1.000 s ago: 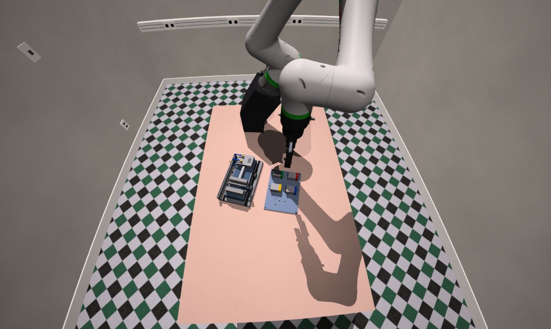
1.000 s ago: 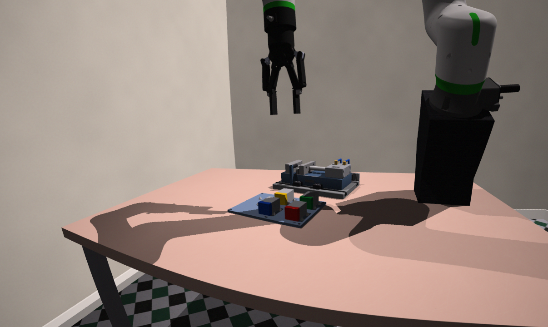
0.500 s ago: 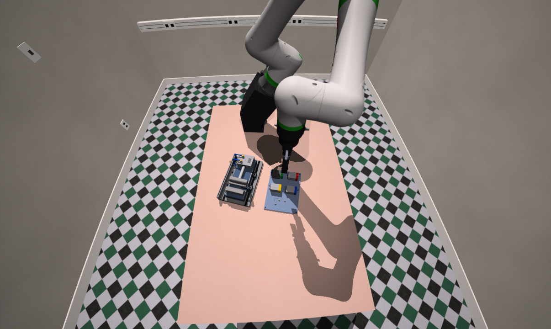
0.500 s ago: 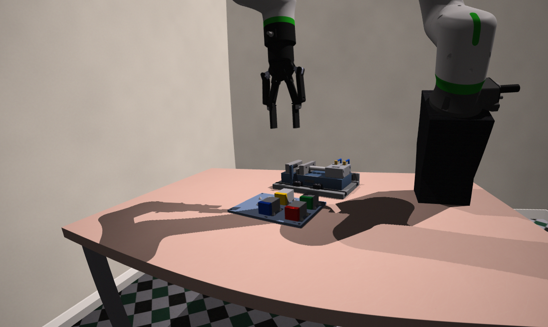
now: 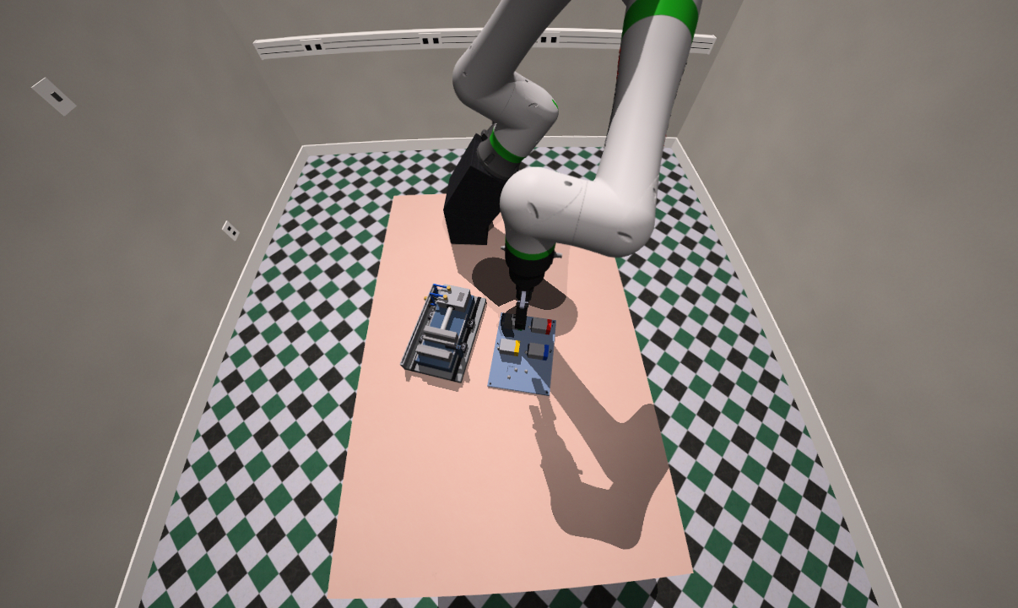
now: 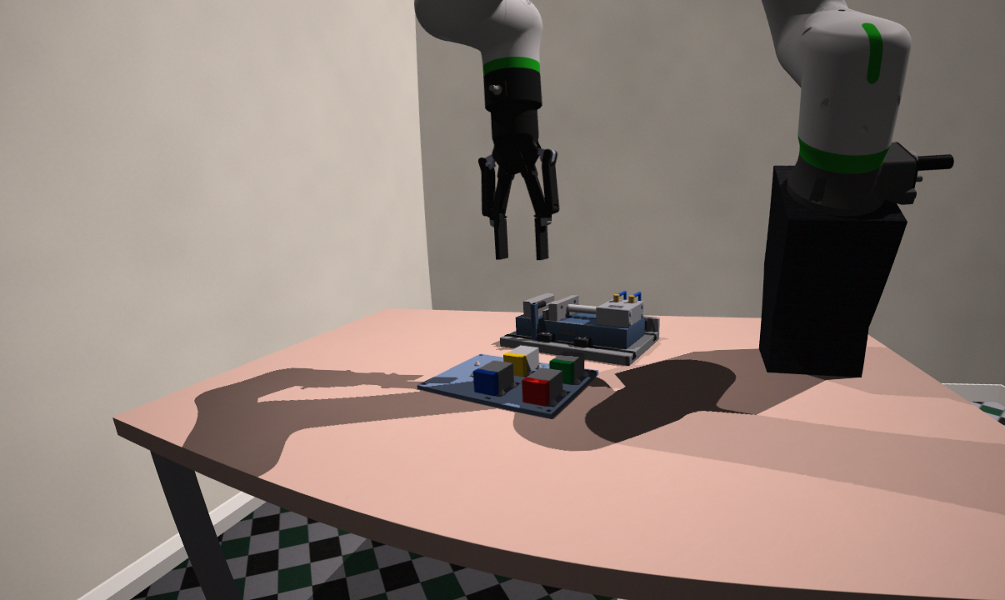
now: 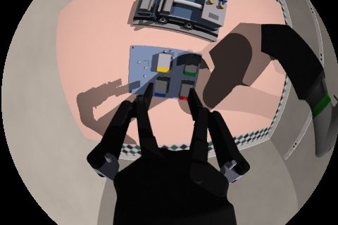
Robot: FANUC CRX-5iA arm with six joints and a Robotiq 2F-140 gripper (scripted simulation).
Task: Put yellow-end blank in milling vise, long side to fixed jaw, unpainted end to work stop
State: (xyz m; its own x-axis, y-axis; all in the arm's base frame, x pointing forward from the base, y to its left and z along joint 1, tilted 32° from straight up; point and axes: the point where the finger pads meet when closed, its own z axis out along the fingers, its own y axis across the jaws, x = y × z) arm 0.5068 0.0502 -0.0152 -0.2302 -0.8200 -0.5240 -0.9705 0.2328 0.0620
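Now: hand 21 cm above the yellow-ended blank, 3 cm to the left of it and 2 cm short of it. Round my hand: red-ended blank 21 cm below, 8 cm to the left, 5 cm behind; then blue-ended blank 21 cm below, 6 cm to the left, 4 cm ahead; then green-ended blank 21 cm below, 7 cm behind, 1 cm to the right.
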